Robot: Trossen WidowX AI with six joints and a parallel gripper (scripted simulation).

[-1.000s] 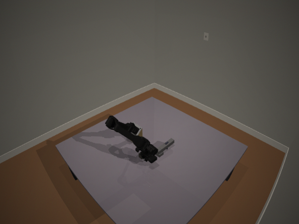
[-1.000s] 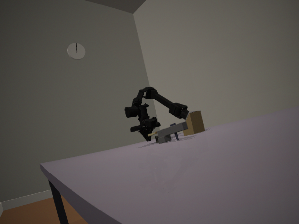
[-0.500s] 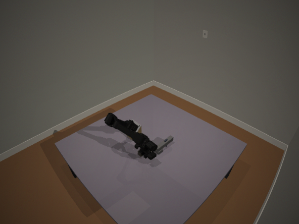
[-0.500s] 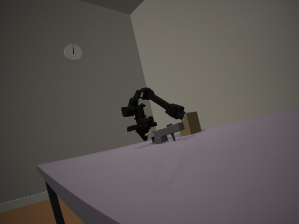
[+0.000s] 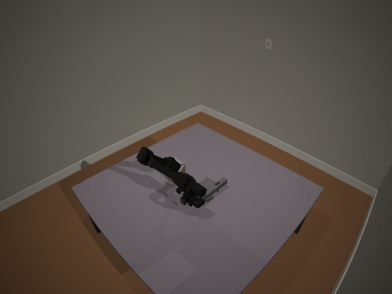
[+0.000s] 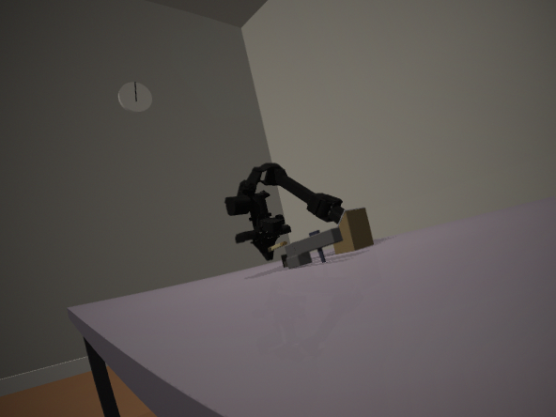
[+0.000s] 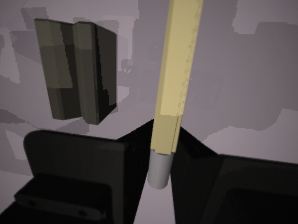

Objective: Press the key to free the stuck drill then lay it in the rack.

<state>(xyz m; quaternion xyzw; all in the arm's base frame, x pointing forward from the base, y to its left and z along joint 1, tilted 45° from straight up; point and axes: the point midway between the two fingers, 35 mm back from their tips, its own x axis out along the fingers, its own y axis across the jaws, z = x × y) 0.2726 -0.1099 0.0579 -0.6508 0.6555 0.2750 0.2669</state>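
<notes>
My gripper tip is 4 cm to the right of the drill and 4 cm below it. Also, from my gripper tip: grey block 1 cm ahead, 20 cm to the left, 1 cm above; olive block 7 cm behind, 3 cm to the left, 1 cm below; blue key 1 cm ahead, 22 cm to the left, 2 cm above.
</notes>
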